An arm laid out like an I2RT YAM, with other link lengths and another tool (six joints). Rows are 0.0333 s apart.
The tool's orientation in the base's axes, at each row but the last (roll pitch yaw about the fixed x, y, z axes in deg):
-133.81, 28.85, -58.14
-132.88, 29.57, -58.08
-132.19, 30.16, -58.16
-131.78, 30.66, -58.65
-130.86, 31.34, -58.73
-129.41, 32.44, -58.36
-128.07, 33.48, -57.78
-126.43, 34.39, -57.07
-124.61, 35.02, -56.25
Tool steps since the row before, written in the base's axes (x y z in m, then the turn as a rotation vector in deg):
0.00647, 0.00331, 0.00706, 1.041, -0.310, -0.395
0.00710, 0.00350, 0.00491, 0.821, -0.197, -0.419
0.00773, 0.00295, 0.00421, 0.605, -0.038, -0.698
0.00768, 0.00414, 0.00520, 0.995, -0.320, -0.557
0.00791, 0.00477, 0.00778, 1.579, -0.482, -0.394
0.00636, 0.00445, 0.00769, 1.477, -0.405, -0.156
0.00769, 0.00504, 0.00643, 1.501, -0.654, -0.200
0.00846, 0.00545, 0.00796, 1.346, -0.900, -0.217
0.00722, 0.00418, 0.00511, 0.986, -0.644, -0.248
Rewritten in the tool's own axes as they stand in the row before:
-0.00288, -0.00969, 0.00074, 0.902, -0.532, 0.488
-0.00174, -0.00877, 0.00260, 0.730, -0.354, 0.480
-0.00076, -0.00874, 0.00304, 0.655, -0.015, 0.653
-0.00226, -0.00932, 0.00336, 0.964, -0.399, 0.560
-0.00402, -0.01108, 0.00263, 1.257, -0.949, 0.633
-0.00451, -0.00975, 0.00202, 1.029, -1.026, 0.510
-0.00368, -0.00982, 0.00399, 1.239, -1.025, 0.368
-0.00448, -0.01127, 0.00419, 1.350, -0.912, 0.123
-0.00249, -0.00843, 0.00430, 1.029, -0.607, 0.143

